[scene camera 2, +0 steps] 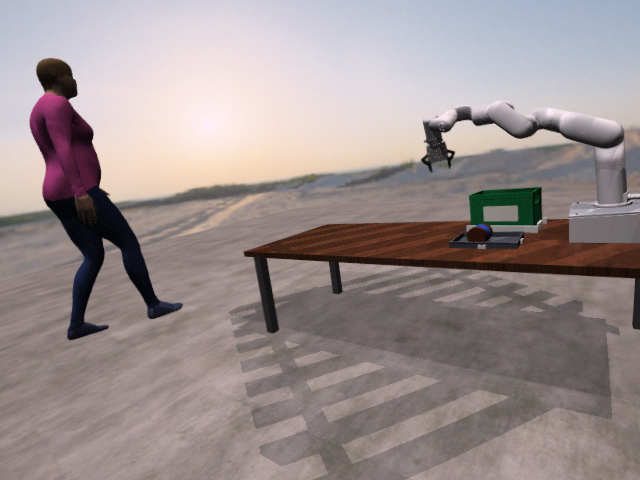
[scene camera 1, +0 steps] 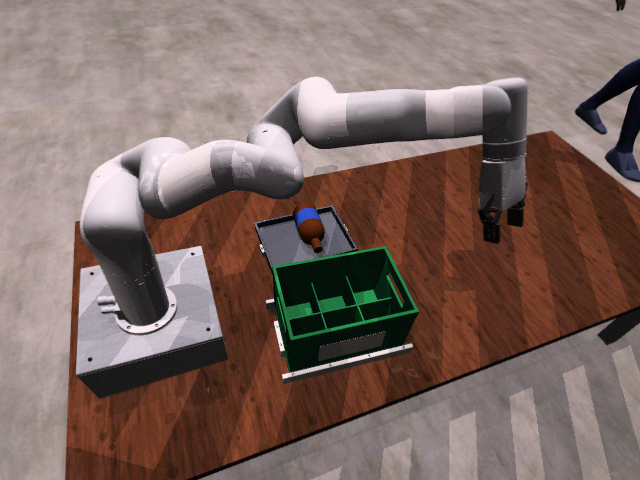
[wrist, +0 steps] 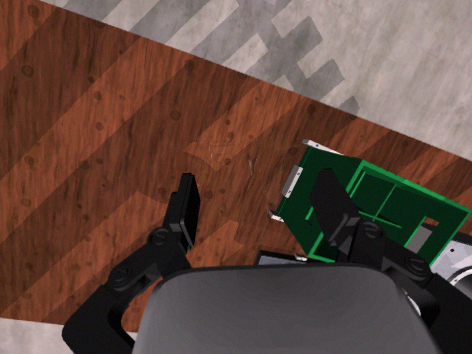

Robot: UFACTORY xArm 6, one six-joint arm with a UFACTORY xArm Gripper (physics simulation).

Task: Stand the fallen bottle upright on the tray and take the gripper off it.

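Frame: origin at the arm's base, x left, y ahead, z down, level; centimetres.
Where they show: gripper, fingertip midpoint: (scene camera 2: 440, 169) (scene camera 1: 503, 233) (wrist: 255, 184); arm's base at its link origin: (scene camera 2: 612, 204) (scene camera 1: 147, 310) (wrist: 463, 283).
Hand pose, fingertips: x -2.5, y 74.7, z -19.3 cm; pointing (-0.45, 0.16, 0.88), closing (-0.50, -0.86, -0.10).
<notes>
Each offset is from my fingertips to the top centre of the thing.
A brown bottle @[dx +29.2, dy -34.6, dz +22.5 cm] (scene camera 1: 310, 229) (scene camera 2: 480, 232) with a blue band lies on its side on the grey tray @[dx +28.9, dy -36.4, dz +27.9 cm] (scene camera 1: 281, 252) (scene camera 2: 506, 245). In scene camera 1 its neck points toward the green crate; in scene camera 2 its round base faces the camera. A small dark strip of the tray shows at the bottom of the wrist view, and the bottle does not show there. My gripper (scene camera 1: 503, 228) (scene camera 2: 440, 169) (wrist: 255, 184) is open and empty. It hangs high above the table, well to the right of the tray and bottle in scene camera 1, with its fingers pointing down.
A green crate @[dx -0.9, dy -32.4, dz +12.9 cm] (scene camera 1: 356, 330) (scene camera 2: 523, 209) (wrist: 320, 257) with several compartments stands beside the tray, between white rails @[dx -10.7, dy -31.2, dz +27.4 cm] (scene camera 1: 351, 362). The robot base block (scene camera 1: 155, 372) is at the left in scene camera 1. A person (scene camera 2: 72, 149) in a pink top is beyond the table's far end.
</notes>
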